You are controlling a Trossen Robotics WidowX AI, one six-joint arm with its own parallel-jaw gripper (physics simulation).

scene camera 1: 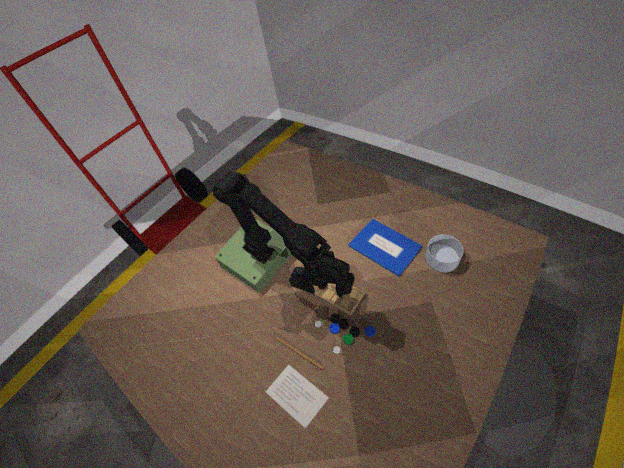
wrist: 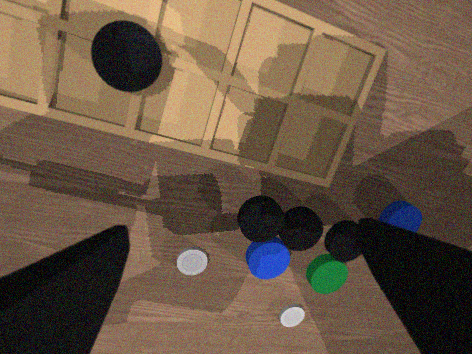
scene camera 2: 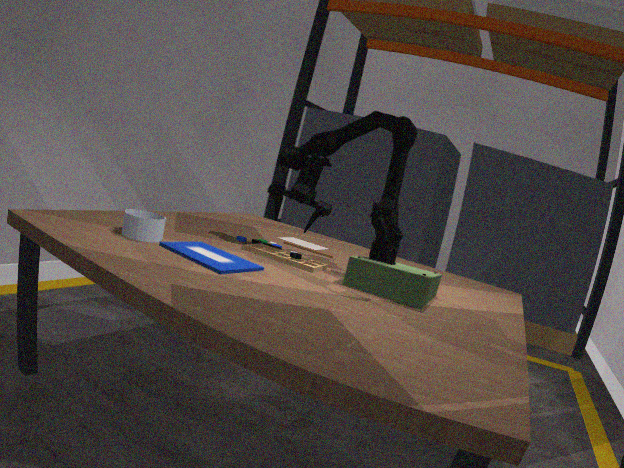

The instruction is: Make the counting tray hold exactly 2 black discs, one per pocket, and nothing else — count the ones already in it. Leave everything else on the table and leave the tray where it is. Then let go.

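Note:
The wooden counting tray [scene camera 1: 354,296] [scene camera 2: 312,268] [wrist: 366,82] lies on the table. One black disc [scene camera 2: 295,255] [wrist: 126,56] is in it, overlapping a divider in the wrist view; whether it sits flat in one pocket I cannot tell. Three black discs [scene camera 1: 354,331] [wrist: 260,218] [wrist: 301,228] [wrist: 344,241] lie on the table beside the tray's long side, one partly behind a finger. My gripper [scene camera 1: 322,287] [scene camera 2: 287,224] [wrist: 245,232] is open and empty, above the table beside the tray. In scene camera 1 it hides part of the tray.
Two blue discs [wrist: 268,259] [wrist: 401,217], a green disc [wrist: 327,274] and two white discs [wrist: 192,262] [wrist: 292,316] lie near the black ones. A stick [scene camera 1: 299,352], paper [scene camera 1: 297,395], blue folder [scene camera 1: 362,244] [scene camera 2: 186,251] and round container [scene camera 1: 444,253] [scene camera 2: 143,225] are on the table.

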